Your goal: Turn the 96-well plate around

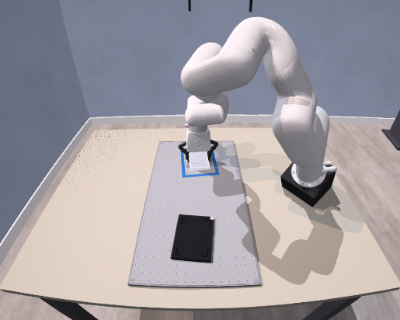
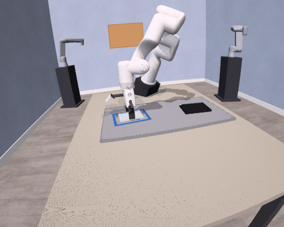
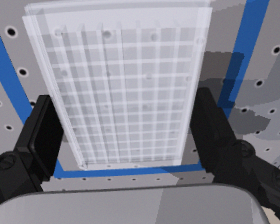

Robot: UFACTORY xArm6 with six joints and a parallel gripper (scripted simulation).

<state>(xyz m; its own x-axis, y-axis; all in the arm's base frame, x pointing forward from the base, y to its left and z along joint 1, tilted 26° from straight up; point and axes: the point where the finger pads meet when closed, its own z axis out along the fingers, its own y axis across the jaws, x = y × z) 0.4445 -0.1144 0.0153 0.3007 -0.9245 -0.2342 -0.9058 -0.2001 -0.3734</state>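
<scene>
My hand is 1 cm above the 96-well plate. The rest, counted from my hand: white A1 mark: 30 cm to the left, 11 cm behind, 1 cm below; then black plate nest N1: 38 cm to the left, 7 cm behind, 1 cm below.
</scene>
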